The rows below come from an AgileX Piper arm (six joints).
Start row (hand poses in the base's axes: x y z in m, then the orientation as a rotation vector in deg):
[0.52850, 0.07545, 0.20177, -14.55, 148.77, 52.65]
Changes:
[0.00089, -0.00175, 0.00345, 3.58, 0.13, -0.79]
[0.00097, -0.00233, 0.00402, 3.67, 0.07, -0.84]
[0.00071, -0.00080, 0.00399, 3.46, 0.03, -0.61]
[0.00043, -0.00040, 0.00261, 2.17, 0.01, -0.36]
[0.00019, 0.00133, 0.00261, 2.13, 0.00, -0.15]
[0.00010, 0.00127, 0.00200, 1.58, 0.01, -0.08]
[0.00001, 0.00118, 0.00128, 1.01, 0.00, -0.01]
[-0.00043, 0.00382, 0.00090, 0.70, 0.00, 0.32]
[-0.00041, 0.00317, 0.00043, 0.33, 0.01, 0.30]
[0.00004, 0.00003, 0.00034, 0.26, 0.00, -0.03]
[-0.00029, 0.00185, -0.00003, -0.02, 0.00, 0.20]
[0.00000, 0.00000, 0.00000, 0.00, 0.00, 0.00]
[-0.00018, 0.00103, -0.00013, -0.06, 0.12, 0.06]
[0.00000, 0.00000, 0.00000, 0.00, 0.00, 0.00]
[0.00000, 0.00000, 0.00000, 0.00, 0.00, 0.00]
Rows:
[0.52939, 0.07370, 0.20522, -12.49, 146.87, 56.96]
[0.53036, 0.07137, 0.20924, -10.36, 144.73, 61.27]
[0.53107, 0.07057, 0.21323, -8.61, 142.60, 65.32]
[0.53150, 0.07017, 0.21584, -7.54, 141.20, 67.83]
[0.53169, 0.07150, 0.21845, -6.75, 139.82, 70.35]
[0.53179, 0.07277, 0.22045, -6.20, 138.79, 72.22]
[0.53180, 0.07395, 0.22173, -5.90, 138.12, 73.42]
[0.53137, 0.07777, 0.22263, -6.09, 137.73, 74.40]
[0.53096, 0.08094, 0.22306, -6.35, 137.59, 74.93]
[0.53100, 0.08097, 0.22340, -6.24, 137.41, 75.23]
[0.53071, 0.08282, 0.22337, -6.49, 137.47, 75.30]
[0.53071, 0.08282, 0.22337, -6.49, 137.47, 75.30]
[0.53053, 0.08385, 0.22324, -6.50, 137.63, 75.30]
[0.53053, 0.08385, 0.22324, -6.50, 137.63, 75.30]
[0.53053, 0.08385, 0.22324, -6.50, 137.63, 75.30]

